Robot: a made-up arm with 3 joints.
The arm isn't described. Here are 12 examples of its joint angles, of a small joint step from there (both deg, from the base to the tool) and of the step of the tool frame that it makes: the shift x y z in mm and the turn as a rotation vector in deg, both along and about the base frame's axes.
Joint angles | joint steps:
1: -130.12 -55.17 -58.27 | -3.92 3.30 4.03
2: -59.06 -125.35 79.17 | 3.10 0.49 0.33
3: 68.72 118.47 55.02 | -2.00 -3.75 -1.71
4: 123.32 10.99 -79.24 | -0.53 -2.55 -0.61
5: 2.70 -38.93 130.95 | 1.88 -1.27 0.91
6: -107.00 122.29 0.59 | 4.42 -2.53 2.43
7: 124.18 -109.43 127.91 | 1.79 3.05 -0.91
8: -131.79 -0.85 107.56 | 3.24 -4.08 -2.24
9: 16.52 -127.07 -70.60 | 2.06 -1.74 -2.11
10: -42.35 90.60 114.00 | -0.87 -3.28 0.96
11: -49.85 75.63 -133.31 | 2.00 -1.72 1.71
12: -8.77 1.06 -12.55 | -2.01 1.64 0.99
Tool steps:
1: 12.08 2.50 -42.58 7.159 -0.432 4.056
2: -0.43 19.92 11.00 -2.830 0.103 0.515
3: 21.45 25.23 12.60 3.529 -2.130 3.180
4: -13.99 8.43 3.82 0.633 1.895 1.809
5: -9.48 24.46 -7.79 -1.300 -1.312 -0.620
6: 8.12 9.62 18.49 -6.502 -0.566 -2.767
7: 7.46 2.04 -24.13 -2.656 -1.982 -2.335
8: -26.50 -32.64 33.11 -3.351 0.922 -4.561
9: 4.84 -0.71 -13.03 -3.724 -2.050 -0.712
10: 14.15 -18.22 13.53 -0.090 -2.395 -2.241
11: -0.23 0.12 17.94 -3.650 -0.794 -1.591
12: 10.94 -24.94 3.30 1.977 1.784 -0.697
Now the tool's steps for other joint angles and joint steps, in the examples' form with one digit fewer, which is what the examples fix.
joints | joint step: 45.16 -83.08 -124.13 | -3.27 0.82 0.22
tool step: 2.0 -16.3 26.9 3.49 0.58 -0.59
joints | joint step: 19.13 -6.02 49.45 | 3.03 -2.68 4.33
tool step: -8.0 31.8 -21.6 -2.47 -4.02 -3.07
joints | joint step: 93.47 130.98 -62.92 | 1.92 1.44 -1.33
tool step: -6.4 -12.0 -1.6 -0.93 -0.99 -1.37
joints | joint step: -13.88 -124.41 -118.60 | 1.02 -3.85 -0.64
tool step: 7.9 9.2 -20.6 -1.54 -3.66 -1.26
